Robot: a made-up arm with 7 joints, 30 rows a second.
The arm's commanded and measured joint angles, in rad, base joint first. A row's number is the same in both.
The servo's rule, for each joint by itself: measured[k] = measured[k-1] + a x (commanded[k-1-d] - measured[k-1]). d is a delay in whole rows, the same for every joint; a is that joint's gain. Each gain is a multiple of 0.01, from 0.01 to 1. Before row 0 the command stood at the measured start. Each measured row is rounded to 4 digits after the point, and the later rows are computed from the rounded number. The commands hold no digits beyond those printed.
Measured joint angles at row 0:
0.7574, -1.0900, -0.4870, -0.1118, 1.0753, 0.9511, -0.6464
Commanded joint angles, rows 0 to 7:
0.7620, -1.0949, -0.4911, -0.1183, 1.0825, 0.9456, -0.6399
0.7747, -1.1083, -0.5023, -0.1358, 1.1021, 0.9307, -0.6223
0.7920, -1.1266, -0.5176, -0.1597, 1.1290, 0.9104, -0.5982
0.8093, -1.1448, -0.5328, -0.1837, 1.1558, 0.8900, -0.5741
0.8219, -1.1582, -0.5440, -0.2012, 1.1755, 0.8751, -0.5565
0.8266, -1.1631, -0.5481, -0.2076, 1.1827, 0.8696, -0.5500
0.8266, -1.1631, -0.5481, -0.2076, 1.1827, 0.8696, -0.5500
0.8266, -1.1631, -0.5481, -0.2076, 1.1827, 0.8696, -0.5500
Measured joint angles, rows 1 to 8:
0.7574, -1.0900, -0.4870, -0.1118, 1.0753, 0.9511, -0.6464
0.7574, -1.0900, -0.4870, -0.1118, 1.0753, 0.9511, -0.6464
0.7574, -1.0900, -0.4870, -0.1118, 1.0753, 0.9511, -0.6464
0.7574, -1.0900, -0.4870, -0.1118, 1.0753, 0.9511, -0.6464
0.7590, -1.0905, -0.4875, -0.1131, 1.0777, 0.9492, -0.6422
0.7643, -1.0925, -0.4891, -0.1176, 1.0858, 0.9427, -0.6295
0.7737, -1.0963, -0.4922, -0.1260, 1.1001, 0.9314, -0.6095
0.7858, -1.1016, -0.4967, -0.1375, 1.1185, 0.9169, -0.5868
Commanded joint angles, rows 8 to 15:
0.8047, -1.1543, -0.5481, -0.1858, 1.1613, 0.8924, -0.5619
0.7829, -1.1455, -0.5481, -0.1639, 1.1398, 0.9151, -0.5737
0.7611, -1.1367, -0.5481, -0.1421, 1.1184, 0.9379, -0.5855
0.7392, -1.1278, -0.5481, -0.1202, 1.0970, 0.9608, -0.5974
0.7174, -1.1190, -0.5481, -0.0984, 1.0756, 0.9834, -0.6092
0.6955, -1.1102, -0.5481, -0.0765, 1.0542, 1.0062, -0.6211
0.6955, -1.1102, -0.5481, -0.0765, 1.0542, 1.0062, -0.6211
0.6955, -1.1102, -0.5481, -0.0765, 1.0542, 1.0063, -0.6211
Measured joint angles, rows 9 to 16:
0.7981, -1.1078, -0.5019, -0.1502, 1.1373, 0.9023, -0.5674
0.8078, -1.1139, -0.5070, -0.1617, 1.1523, 0.8909, -0.5563
0.8142, -1.1193, -0.5115, -0.1709, 1.1623, 0.8834, -0.5523
0.8184, -1.1241, -0.5155, -0.1782, 1.1690, 0.8786, -0.5508
0.8137, -1.1274, -0.5191, -0.1797, 1.1665, 0.8834, -0.5579
0.8032, -1.1294, -0.5223, -0.1765, 1.1577, 0.8945, -0.5680
0.7889, -1.1302, -0.5251, -0.1696, 1.1447, 0.9097, -0.5792
0.7720, -1.1299, -0.5276, -0.1597, 1.1290, 0.9276, -0.5908

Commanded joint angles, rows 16 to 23:
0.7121, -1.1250, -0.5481, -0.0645, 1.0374, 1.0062, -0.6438
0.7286, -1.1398, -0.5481, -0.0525, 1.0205, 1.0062, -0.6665
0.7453, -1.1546, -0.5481, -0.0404, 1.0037, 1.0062, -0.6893
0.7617, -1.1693, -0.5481, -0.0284, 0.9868, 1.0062, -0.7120
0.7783, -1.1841, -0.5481, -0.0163, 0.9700, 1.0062, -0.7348
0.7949, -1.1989, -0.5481, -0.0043, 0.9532, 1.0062, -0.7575
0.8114, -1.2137, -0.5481, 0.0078, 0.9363, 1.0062, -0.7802
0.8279, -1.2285, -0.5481, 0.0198, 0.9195, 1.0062, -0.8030
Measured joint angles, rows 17 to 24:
0.7534, -1.1287, -0.5299, -0.1474, 1.1114, 0.9471, -0.6026
0.7337, -1.1267, -0.5319, -0.1332, 1.0925, 0.9678, -0.6144
0.7207, -1.1249, -0.5337, -0.1219, 1.0799, 0.9812, -0.6187
0.7121, -1.1233, -0.5353, -0.1128, 1.0714, 0.9900, -0.6202
0.7121, -1.1235, -0.5367, -0.1031, 1.0602, 0.9957, -0.6353
0.7177, -1.1253, -0.5380, -0.0930, 1.0471, 0.9994, -0.6553
0.7271, -1.1285, -0.5391, -0.0825, 1.0328, 1.0018, -0.6771
0.7389, -1.1330, -0.5401, -0.0717, 1.0176, 1.0033, -0.6994

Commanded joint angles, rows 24 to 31:
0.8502, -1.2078, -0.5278, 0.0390, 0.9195, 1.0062, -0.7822
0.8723, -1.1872, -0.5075, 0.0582, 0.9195, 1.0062, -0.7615
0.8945, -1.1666, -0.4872, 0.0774, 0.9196, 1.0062, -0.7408
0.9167, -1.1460, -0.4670, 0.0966, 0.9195, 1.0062, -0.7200
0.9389, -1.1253, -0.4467, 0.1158, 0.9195, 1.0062, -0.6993
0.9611, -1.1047, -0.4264, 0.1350, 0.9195, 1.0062, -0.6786
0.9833, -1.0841, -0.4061, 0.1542, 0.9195, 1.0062, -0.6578
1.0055, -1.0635, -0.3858, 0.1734, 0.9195, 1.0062, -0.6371
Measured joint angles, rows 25 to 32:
0.7523, -1.1386, -0.5410, -0.0606, 1.0019, 1.0043, -0.7221
0.7668, -1.1452, -0.5418, -0.0493, 0.9858, 1.0050, -0.7448
0.7820, -1.1527, -0.5425, -0.0379, 0.9695, 1.0054, -0.7675
0.7976, -1.1610, -0.5431, -0.0264, 0.9530, 1.0057, -0.7902
0.8155, -1.1661, -0.5414, -0.0133, 0.9419, 1.0059, -0.7851
0.8348, -1.1684, -0.5377, 0.0010, 0.9345, 1.0060, -0.7700
0.8551, -1.1682, -0.5321, 0.0163, 0.9296, 1.0061, -0.7513
0.8760, -1.1658, -0.5249, 0.0324, 0.9263, 1.0061, -0.7313

